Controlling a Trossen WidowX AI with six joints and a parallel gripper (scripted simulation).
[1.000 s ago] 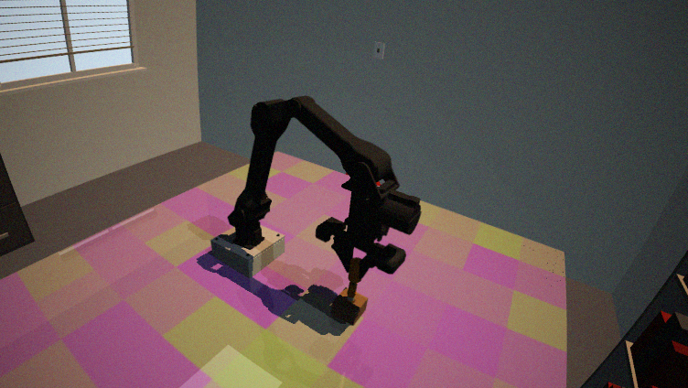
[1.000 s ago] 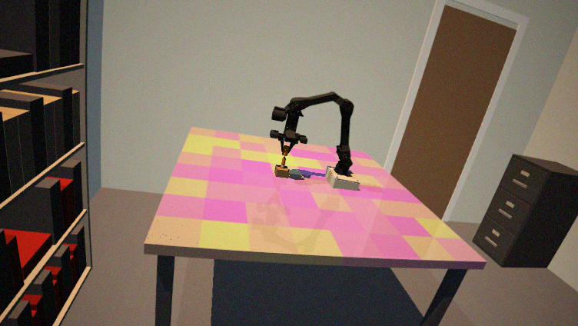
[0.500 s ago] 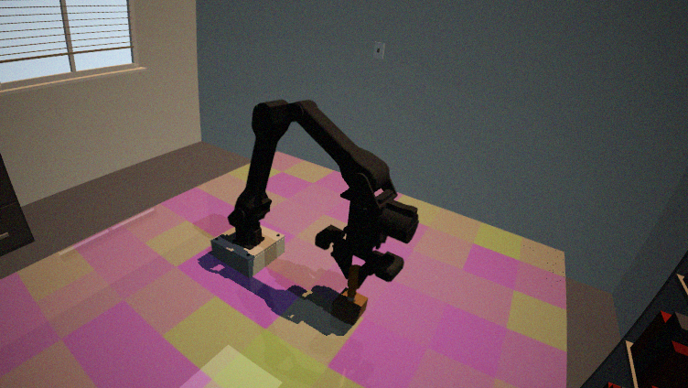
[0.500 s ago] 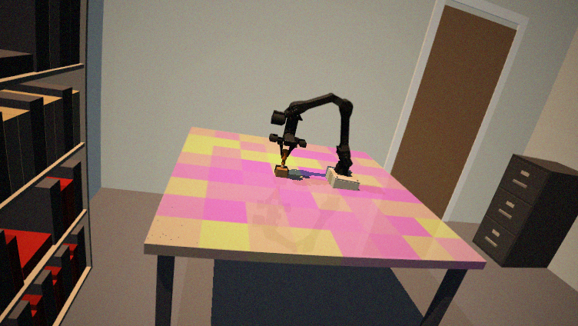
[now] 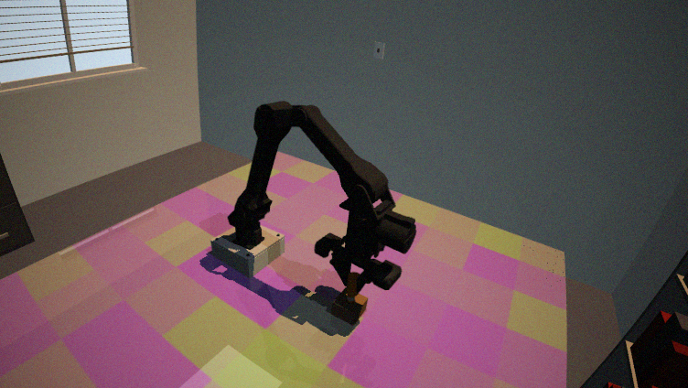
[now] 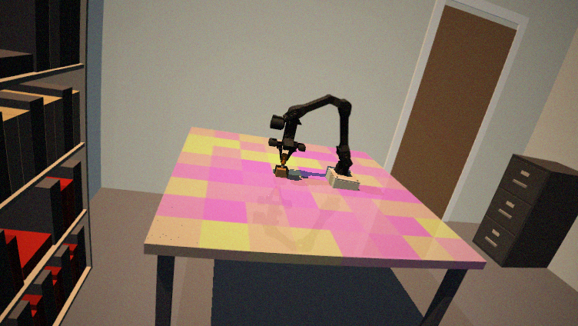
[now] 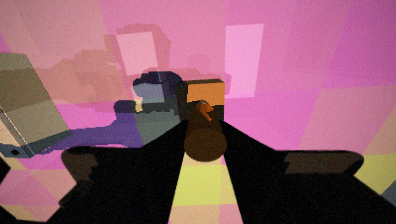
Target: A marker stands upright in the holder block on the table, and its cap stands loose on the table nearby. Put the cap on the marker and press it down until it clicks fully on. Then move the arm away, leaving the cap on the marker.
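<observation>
Now: the marker cap 10 mm above my gripper tip.
</observation>
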